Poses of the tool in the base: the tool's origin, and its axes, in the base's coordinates. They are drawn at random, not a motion.
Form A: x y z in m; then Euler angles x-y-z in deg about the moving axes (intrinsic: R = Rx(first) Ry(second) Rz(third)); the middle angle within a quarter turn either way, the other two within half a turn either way.
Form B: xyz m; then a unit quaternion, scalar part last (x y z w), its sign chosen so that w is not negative. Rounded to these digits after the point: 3 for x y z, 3 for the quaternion.
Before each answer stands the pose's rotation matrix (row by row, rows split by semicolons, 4 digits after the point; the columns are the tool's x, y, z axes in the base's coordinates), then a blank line. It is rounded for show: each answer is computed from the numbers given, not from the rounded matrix.
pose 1, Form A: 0.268 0.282 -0.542 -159.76 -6.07 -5.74
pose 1, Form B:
0.9894 0.0995 -0.1057; 0.1302 -0.9299 0.3440; -0.0641 -0.3541 -0.9330

0.268 0.282 -0.542 -0.981 -0.059 0.043 0.178
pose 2, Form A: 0.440 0.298 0.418 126.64 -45.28 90.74
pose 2, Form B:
-0.0091 -0.7036 -0.7106; -0.5894 0.5778 -0.5646; 0.8078 0.4136 -0.4199

0.440 0.298 0.418 0.456 -0.708 0.053 0.536
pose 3, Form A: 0.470 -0.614 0.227 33.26 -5.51 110.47
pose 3, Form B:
-0.3481 -0.9325 -0.0960; 0.8018 -0.2431 -0.5459; 0.4857 -0.2670 0.8323

0.470 -0.614 0.227 0.125 -0.261 0.778 0.557
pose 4, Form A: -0.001 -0.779 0.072 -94.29 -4.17 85.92
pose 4, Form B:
0.0710 -0.9948 -0.0727; -0.0695 -0.0777 0.9946; -0.9951 -0.0655 -0.0746

-0.001 -0.779 0.072 -0.553 0.481 0.483 0.479
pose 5, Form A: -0.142 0.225 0.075 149.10 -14.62 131.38
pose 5, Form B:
-0.6396 -0.7260 -0.2524; -0.5582 0.6645 -0.4969; 0.5285 -0.1770 -0.8303

-0.142 0.225 0.075 0.363 -0.885 0.190 0.221
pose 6, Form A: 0.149 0.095 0.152 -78.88 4.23 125.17
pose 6, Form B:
-0.5744 -0.8152 0.0738; 0.1993 -0.0519 0.9786; -0.7939 0.5768 0.1923

0.149 0.095 0.152 -0.267 0.577 0.674 0.376
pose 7, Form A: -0.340 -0.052 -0.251 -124.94 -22.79 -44.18
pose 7, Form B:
0.6612 0.6425 -0.3874; 0.6269 -0.1894 0.7558; 0.4122 -0.7425 -0.5280

-0.340 -0.052 -0.251 -0.771 -0.412 -0.008 0.486
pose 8, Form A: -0.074 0.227 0.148 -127.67 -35.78 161.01
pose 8, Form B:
-0.7671 -0.2640 -0.5847; -0.6365 0.4273 0.6422; 0.0803 0.8647 -0.4958

-0.074 0.227 0.148 0.275 -0.820 -0.459 0.203
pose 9, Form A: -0.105 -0.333 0.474 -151.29 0.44 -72.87
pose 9, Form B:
0.2945 0.9556 0.0077; 0.8371 -0.2619 0.4804; 0.4611 -0.1351 -0.8770

-0.105 -0.333 0.474 -0.780 -0.575 -0.150 0.197
